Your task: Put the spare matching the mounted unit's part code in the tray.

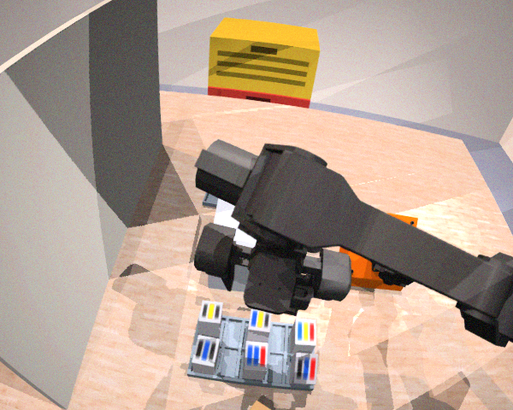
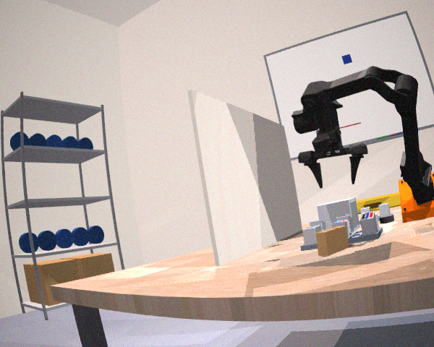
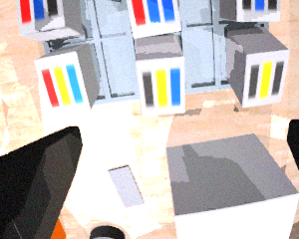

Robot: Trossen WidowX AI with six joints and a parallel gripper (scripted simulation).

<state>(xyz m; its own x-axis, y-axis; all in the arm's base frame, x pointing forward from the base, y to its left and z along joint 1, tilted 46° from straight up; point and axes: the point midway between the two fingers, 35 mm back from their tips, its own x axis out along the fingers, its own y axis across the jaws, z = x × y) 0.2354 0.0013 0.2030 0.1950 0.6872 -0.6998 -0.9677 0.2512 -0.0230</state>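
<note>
Right now my gripper tip is 100 mm above the grey spare block, 10 mm to the left of it and 10 mm past it. Round my gripper tip: grey mounted unit: 170 mm to the right, 90 mm below, 30 mm ahead; then red-yellow-blue spare: 100 mm below, 80 mm behind, 10 mm to the left; then cardboard block: 160 mm to the left, 120 mm below, 10 mm ahead.
</note>
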